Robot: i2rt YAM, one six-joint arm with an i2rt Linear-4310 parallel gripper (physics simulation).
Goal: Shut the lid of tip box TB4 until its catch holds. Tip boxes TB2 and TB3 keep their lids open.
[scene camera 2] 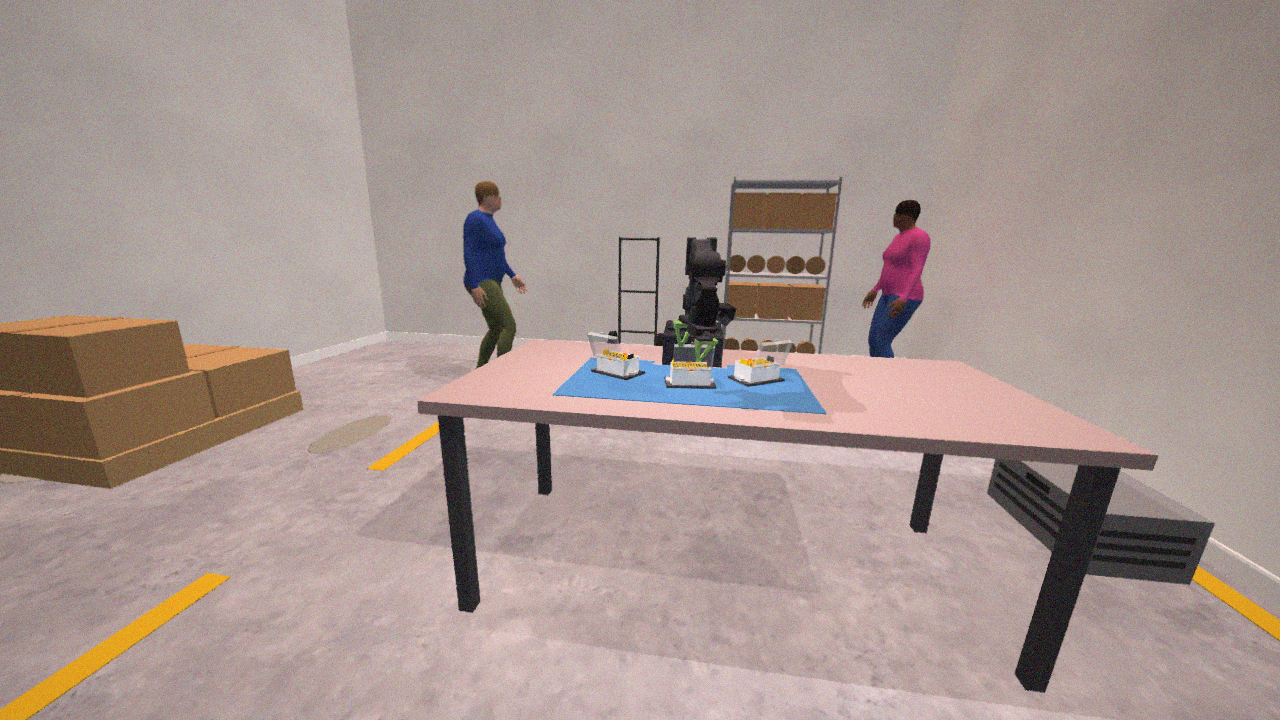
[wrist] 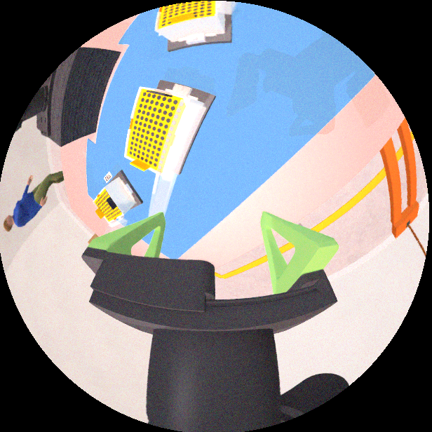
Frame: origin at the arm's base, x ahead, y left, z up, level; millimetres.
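Where they show: gripper, fingertip midpoint: (scene camera 2: 689,353).
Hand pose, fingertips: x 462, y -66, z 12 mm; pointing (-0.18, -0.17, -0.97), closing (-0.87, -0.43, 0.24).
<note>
After its pixels a point has its place.
Three white tip boxes with yellow racks stand open on the blue mat. The middle box (scene camera 2: 690,374) {x 373, y -48, z -76 mm} (wrist: 154,131) has its clear lid (wrist: 164,192) raised, nearly edge-on in the wrist view. A second box (scene camera 2: 617,365) {x 274, y -280, z -78 mm} (wrist: 111,202), with a small black patch, is at the left in the scene view; its lid (scene camera 2: 603,342) {x 289, y -325, z 3 mm} stands up. The third box (scene camera 2: 757,370) {x 331, y 173, z -72 mm} (wrist: 192,22) is at the right there, its lid (scene camera 2: 775,351) {x 351, y 218, z -4 mm} raised. The labels are too unclear to tell which is TB4. My gripper (scene camera 2: 695,342) {x 462, y -66, z 12 mm} (wrist: 212,216) is open and empty, near the middle lid; contact is unclear.
The boxes stand on the blue mat (scene camera 2: 608,391) {x 423, y -301, z -119 mm} (wrist: 240,150), on the pink table (scene camera 2: 904,394) {x 404, y 618, z -122 mm}. The dark arm (scene camera 2: 705,277) {x 506, y -38, z 232 mm} rises behind them. A person in blue (scene camera 2: 484,250) and a person in pink (scene camera 2: 904,259) stand beyond the table. A shelf unit (scene camera 2: 785,184) is behind.
</note>
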